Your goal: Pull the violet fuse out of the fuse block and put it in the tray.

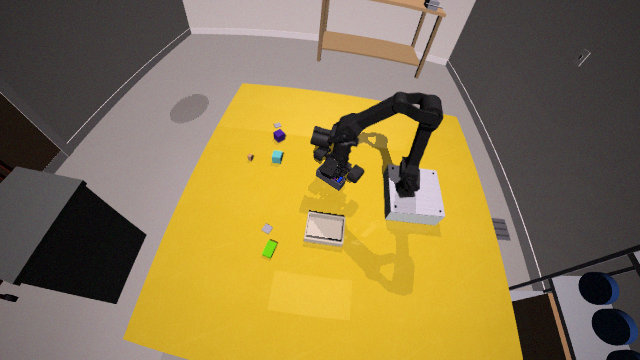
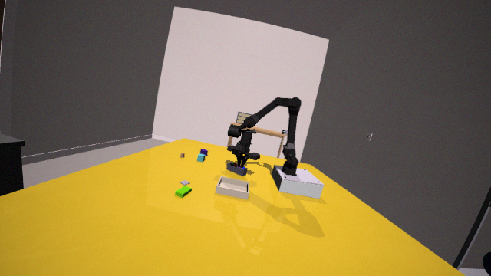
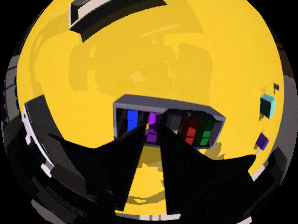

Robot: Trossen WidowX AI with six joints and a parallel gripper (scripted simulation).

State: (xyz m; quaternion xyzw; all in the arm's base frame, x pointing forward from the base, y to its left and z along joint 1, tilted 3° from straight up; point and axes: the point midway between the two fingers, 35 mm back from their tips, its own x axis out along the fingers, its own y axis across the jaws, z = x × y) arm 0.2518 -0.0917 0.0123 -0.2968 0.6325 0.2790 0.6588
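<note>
Right now my gripper tip is 1 cm above the violet fuse. The rest, counted from my gripper tip: white tray 6 cm ahead, 20 cm to the left, 4 cm below; then blue fuse 1 cm behind, 1 cm to the left, 1 cm below; then red fuse 3 cm ahead, 2 cm to the right, 1 cm below.
</note>
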